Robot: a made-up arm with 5 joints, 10 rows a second.
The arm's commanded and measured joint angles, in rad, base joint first. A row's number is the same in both.
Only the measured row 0 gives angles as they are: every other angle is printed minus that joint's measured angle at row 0.
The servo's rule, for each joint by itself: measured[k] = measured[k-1] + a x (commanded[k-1-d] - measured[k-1]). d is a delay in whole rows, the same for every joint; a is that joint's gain. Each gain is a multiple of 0.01, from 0.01 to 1. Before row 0 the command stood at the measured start. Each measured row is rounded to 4 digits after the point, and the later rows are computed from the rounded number. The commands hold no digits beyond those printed.
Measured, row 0: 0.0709, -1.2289, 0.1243, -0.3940, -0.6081
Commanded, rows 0 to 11: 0.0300, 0.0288, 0.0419, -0.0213, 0.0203; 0.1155, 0.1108, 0.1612, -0.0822, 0.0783; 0.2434, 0.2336, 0.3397, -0.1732, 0.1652; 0.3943, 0.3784, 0.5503, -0.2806, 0.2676; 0.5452, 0.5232, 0.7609, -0.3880, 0.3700; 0.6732, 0.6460, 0.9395, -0.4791, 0.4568; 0.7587, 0.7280, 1.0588, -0.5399, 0.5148; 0.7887, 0.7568, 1.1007, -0.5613, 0.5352; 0.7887, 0.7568, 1.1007, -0.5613, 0.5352; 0.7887, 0.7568, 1.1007, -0.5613, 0.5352; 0.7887, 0.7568, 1.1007, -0.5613, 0.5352; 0.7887, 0.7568, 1.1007, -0.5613, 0.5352
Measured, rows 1 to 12: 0.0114, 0.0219, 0.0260, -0.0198, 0.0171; 0.0510, 0.0895, 0.1098, -0.0778, 0.0685; 0.1241, 0.1990, 0.2523, -0.1665, 0.1497; 0.2268, 0.3353, 0.4371, -0.2726, 0.2487; 0.3478, 0.4781, 0.6379, -0.3799, 0.3506; 0.4715, 0.6057, 0.8249, -0.4722, 0.4398; 0.5806, 0.6986, 0.9699, -0.5352, 0.5028; 0.6597, 0.7428, 1.0510, -0.5595, 0.5300; 0.7087, 0.7534, 1.0818, -0.5612, 0.5344; 0.7391, 0.7560, 1.0935, -0.5613, 0.5351; 0.7579, 0.7566, 1.0980, -0.5613, 0.5352; 0.7696, 0.7568, 1.0997, -0.5613, 0.5352
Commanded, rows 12 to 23: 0.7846, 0.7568, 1.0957, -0.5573, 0.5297; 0.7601, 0.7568, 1.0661, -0.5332, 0.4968; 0.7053, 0.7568, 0.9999, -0.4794, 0.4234; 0.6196, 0.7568, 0.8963, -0.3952, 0.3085; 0.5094, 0.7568, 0.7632, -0.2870, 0.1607; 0.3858, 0.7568, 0.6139, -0.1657, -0.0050; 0.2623, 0.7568, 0.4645, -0.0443, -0.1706; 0.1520, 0.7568, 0.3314, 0.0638, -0.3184; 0.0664, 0.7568, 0.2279, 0.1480, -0.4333; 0.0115, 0.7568, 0.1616, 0.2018, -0.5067; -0.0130, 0.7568, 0.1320, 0.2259, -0.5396; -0.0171, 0.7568, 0.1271, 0.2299, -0.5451
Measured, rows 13 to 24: 0.7753, 0.7568, 1.0972, -0.5576, 0.5306; 0.7695, 0.7568, 1.0779, -0.5349, 0.5022; 0.7451, 0.7568, 1.0295, -0.4833, 0.4360; 0.6974, 0.7568, 0.9469, -0.4014, 0.3289; 0.6260, 0.7568, 0.8330, -0.2950, 0.1876; 0.5347, 0.7568, 0.6972, -0.1748, 0.0258; 0.4312, 0.7568, 0.5529, -0.0534, -0.1392; 0.3251, 0.7568, 0.4156, 0.0556, -0.2897; 0.2268, 0.7568, 0.2992, 0.1415, -0.4103; 0.1450, 0.7568, 0.2139, 0.1976, -0.4913; 0.0850, 0.7568, 0.1631, 0.2239, -0.5319; 0.0462, 0.7568, 0.1408, 0.2295, -0.5430
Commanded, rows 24 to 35: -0.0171, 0.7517, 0.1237, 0.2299, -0.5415; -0.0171, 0.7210, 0.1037, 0.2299, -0.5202; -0.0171, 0.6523, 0.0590, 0.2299, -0.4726; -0.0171, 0.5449, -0.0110, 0.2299, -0.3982; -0.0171, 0.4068, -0.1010, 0.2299, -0.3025; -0.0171, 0.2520, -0.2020, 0.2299, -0.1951; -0.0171, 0.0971, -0.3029, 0.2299, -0.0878; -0.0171, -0.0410, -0.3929, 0.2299, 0.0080; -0.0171, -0.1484, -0.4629, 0.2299, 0.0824; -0.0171, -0.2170, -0.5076, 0.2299, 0.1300; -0.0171, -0.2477, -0.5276, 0.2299, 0.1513; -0.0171, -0.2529, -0.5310, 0.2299, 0.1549
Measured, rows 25 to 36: 0.0221, 0.7529, 0.1302, 0.2299, -0.5417; 0.0072, 0.7287, 0.1138, 0.2299, -0.5236; -0.0020, 0.6706, 0.0798, 0.2299, -0.4808; -0.0077, 0.5751, 0.0235, 0.2299, -0.4114; -0.0113, 0.4472, -0.0537, 0.2299, -0.3199; -0.0135, 0.2988, -0.1456, 0.2299, -0.2151; -0.0149, 0.1455, -0.2431, 0.2299, -0.1082; -0.0157, 0.0038, -0.3360, 0.2299, -0.0106; -0.0162, -0.1119, -0.4147, 0.2299, 0.0675; -0.0165, -0.1918, -0.4723, 0.2299, 0.1200; -0.0167, -0.2343, -0.5066, 0.2299, 0.1463; -0.0169, -0.2484, -0.5217, 0.2299, 0.1535
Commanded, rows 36 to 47: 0.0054, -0.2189, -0.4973, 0.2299, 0.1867; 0.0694, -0.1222, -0.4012, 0.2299, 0.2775; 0.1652, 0.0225, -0.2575, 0.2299, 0.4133; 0.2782, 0.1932, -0.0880, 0.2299, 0.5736; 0.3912, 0.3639, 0.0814, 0.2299, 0.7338; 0.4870, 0.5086, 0.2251, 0.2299, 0.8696; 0.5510, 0.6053, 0.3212, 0.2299, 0.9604; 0.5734, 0.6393, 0.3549, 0.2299, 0.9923; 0.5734, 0.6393, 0.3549, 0.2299, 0.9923; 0.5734, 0.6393, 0.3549, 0.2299, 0.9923; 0.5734, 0.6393, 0.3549, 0.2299, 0.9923; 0.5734, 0.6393, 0.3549, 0.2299, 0.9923
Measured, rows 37 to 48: -0.0084, -0.2260, -0.5066, 0.2299, 0.1814; 0.0212, -0.1471, -0.4413, 0.2299, 0.2621; 0.0759, -0.0182, -0.3273, 0.2299, 0.3891; 0.1528, 0.1425, -0.1789, 0.2299, 0.5441; 0.2434, 0.3108, -0.0175, 0.2299, 0.7034; 0.3360, 0.4611, 0.1329, 0.2299, 0.8430; 0.4177, 0.5707, 0.2496, 0.2299, 0.9416; 0.4769, 0.6228, 0.3149, 0.2299, 0.9842; 0.5136, 0.6353, 0.3397, 0.2299, 0.9910; 0.5363, 0.6383, 0.3491, 0.2299, 0.9921; 0.5504, 0.6391, 0.3527, 0.2299, 0.9923; 0.5591, 0.6393, 0.3541, 0.2299, 0.9923
